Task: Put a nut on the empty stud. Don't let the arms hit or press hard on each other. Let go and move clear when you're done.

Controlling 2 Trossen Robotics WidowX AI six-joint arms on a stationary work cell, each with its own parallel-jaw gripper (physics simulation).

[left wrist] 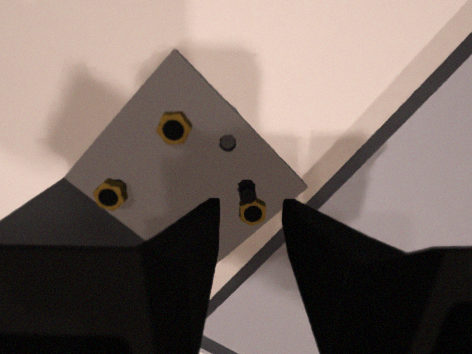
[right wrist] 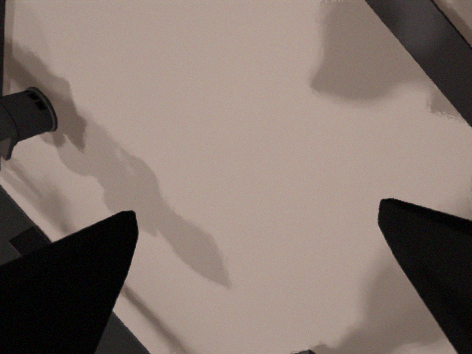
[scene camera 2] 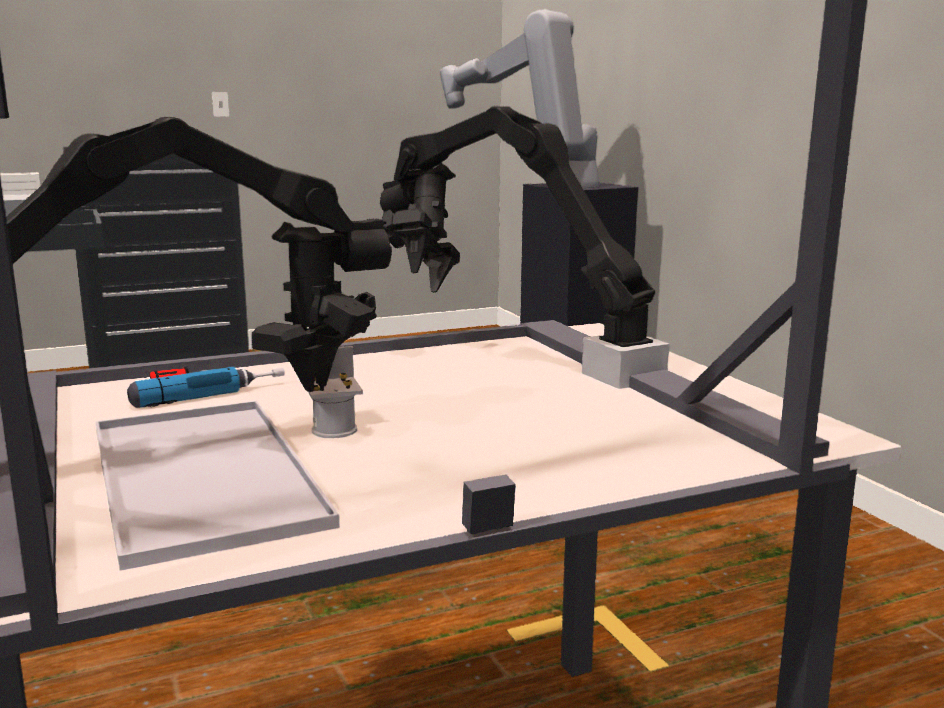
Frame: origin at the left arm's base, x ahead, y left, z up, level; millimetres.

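Seen in the pictures: left gripper, fingertip midpoint: (left wrist: 251, 209) (scene camera 2: 315, 388); right gripper, fingertip midpoint: (right wrist: 257, 216) (scene camera 2: 424, 282); right arm's base, link origin: (scene camera 2: 625, 340).
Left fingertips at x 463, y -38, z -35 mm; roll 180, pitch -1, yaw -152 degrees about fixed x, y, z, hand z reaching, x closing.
Pixels of each thing's top centre, then the offset from my left fingertips to it. "spot": a spot on its surface instead.
- grey square plate, surface spot: (left wrist: 175, 75) (scene camera 2: 358, 389) spot: dx +47, dy -32, dz -1 mm
- brass nut, top centre: (left wrist: 172, 129) dx +40, dy -17, dz +9 mm
- third nut, top centre: (left wrist: 252, 214) dx +0, dy +0, dz +4 mm
- bare grey stud, surface spot: (left wrist: 228, 143) spot: dx +20, dy -19, dz -3 mm
- shallow grey tray, top centre: (scene camera 2: 202, 461) dx -174, dy -41, dz -51 mm
- blue power tool, top centre: (scene camera 2: 208, 370) dx -60, dy +252, dz -26 mm
- black block, top centre: (scene camera 2: 488, 481) (right wrist: 16, 251) dx +23, dy -364, dz -10 mm
A grey square plate (scene camera 2: 354, 390) (left wrist: 175, 75) tops a round pedestal (scene camera 2: 333, 415). In the left wrist view, one brass nut (left wrist: 174, 128) is at the upper left, another nut (left wrist: 110, 195) at the lower left, and a third nut (left wrist: 252, 212) at the lower right with a dark shaft-like shape (left wrist: 246, 190) beside it. A bare grey stud (left wrist: 228, 143) stands at the upper right. My left gripper (scene camera 2: 315, 386) (left wrist: 251, 209) is partly open, low at the plate; the third nut shows between its fingertips with gaps on both sides. My right gripper (scene camera 2: 425, 278) (right wrist: 257, 216) is wide open and empty, high above the table.
A shallow grey tray (scene camera 2: 228, 544) is left of and in front of the pedestal. A blue power tool (scene camera 2: 194, 384) lies behind the tray. A dark upright panel (left wrist: 65, 215) borders the plate. A black block (scene camera 2: 488, 504) is at the front edge. The two arms' wrists are near each other in scene view.
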